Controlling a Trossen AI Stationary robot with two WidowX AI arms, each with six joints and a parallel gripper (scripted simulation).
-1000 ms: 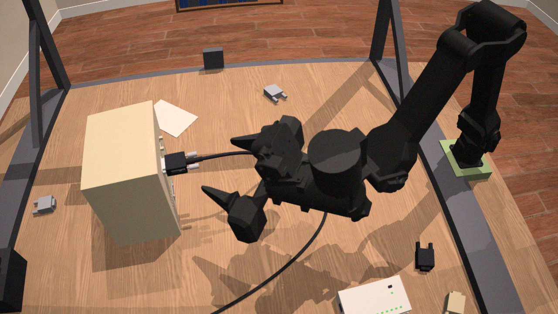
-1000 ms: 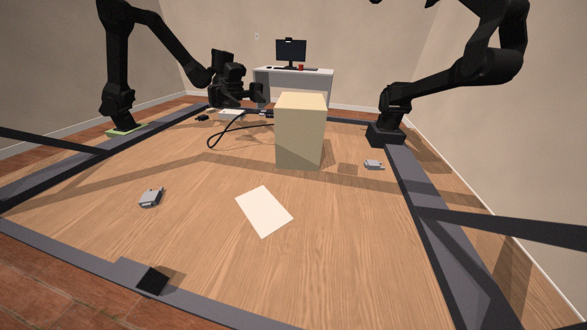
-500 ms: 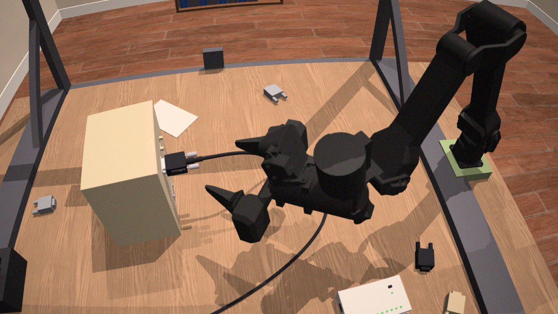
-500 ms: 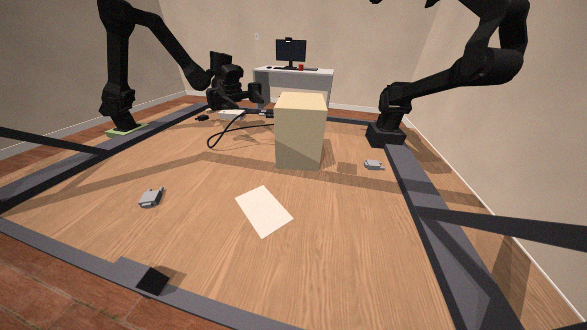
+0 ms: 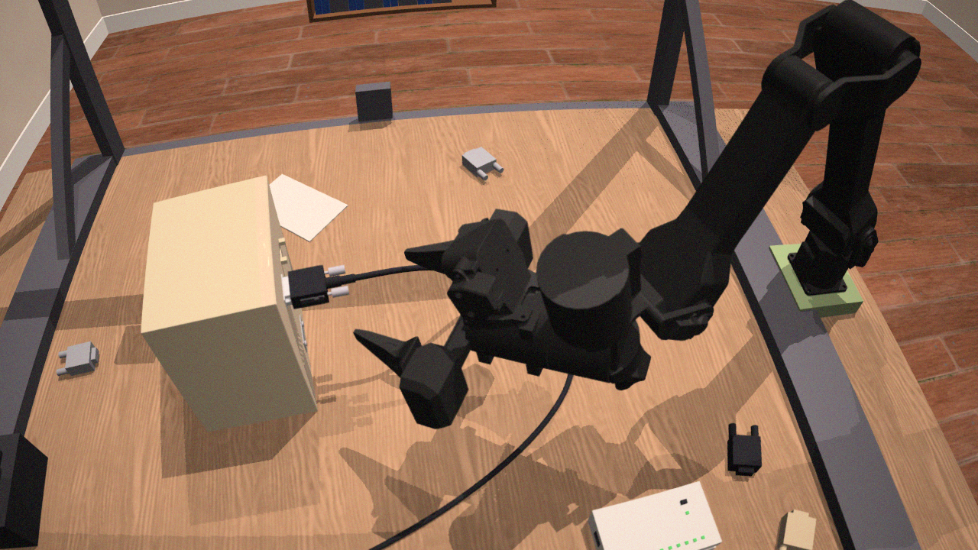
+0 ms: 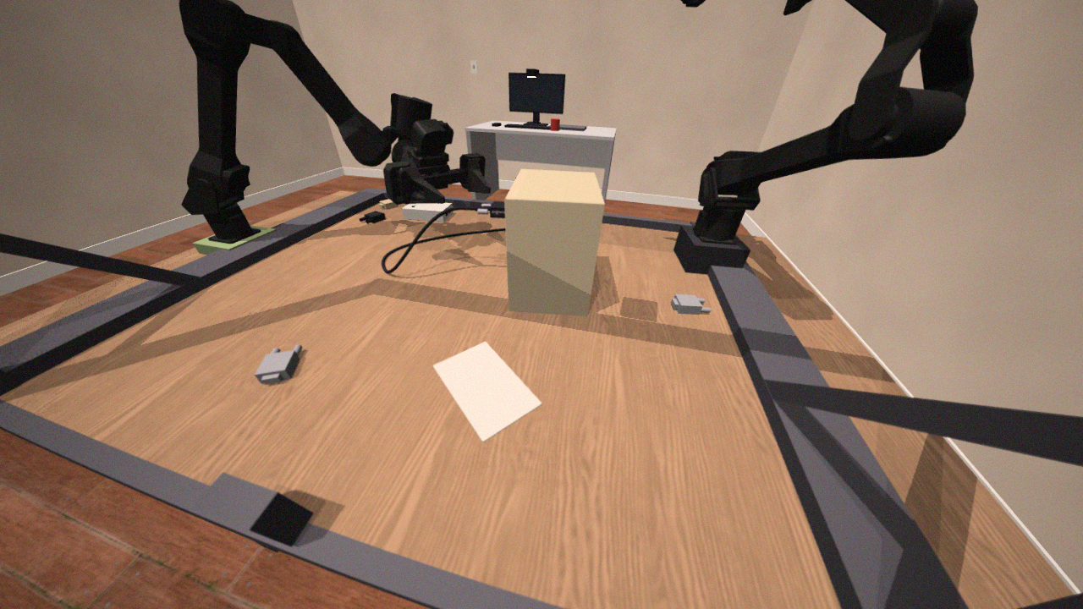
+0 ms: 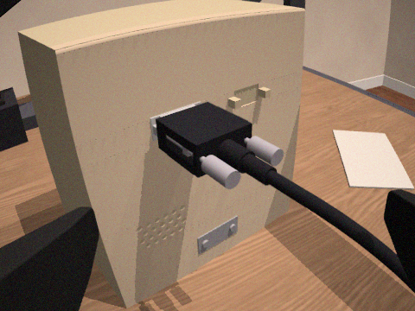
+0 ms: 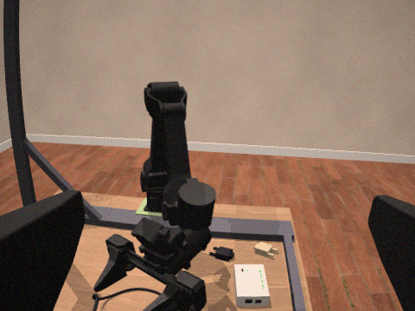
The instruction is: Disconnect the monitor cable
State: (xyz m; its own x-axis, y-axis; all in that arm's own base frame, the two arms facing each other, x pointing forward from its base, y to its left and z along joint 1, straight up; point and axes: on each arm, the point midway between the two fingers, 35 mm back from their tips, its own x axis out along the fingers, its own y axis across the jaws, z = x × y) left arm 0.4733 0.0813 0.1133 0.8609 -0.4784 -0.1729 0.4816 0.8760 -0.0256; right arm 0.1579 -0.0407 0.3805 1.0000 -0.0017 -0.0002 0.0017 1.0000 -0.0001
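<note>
Now: left hand 6 cm past the black monitor plug, 8 cm to the left of it and 2 cm above it. From my left hand the other things lie so: white device: 22 cm ahead, 14 cm to the left, 12 cm below; white sheet: 30 cm behind, 9 cm to the right, 14 cm below; beige box: 9 cm behind, 17 cm to the right, 5 cm below.
</note>
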